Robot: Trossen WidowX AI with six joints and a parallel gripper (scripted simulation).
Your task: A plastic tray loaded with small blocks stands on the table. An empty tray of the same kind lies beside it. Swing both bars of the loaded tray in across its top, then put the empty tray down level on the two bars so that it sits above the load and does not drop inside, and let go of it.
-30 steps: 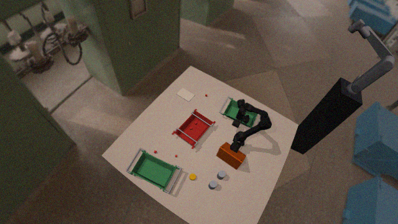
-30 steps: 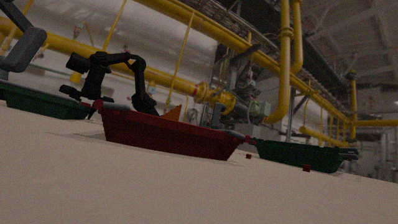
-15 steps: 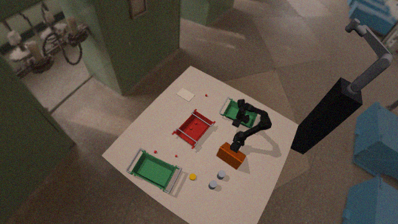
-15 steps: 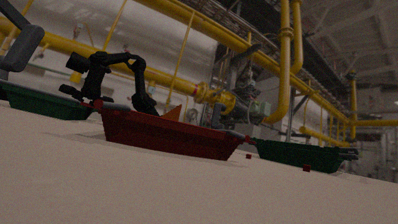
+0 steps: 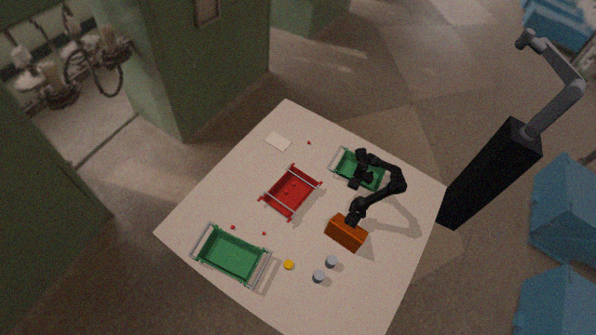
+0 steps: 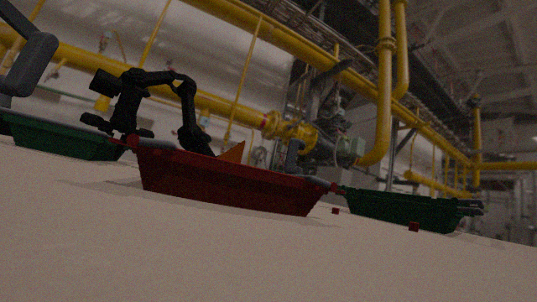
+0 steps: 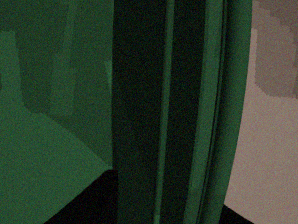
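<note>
Now: gripper tip 80 mm to the left of the green tray and 30 mm below it. The rest, counted from my gripper tip: yellow disc: 110 mm ahead, 620 mm to the left, 10 mm below; then white card: 550 mm ahead, 50 mm to the right, 10 mm below.
</note>
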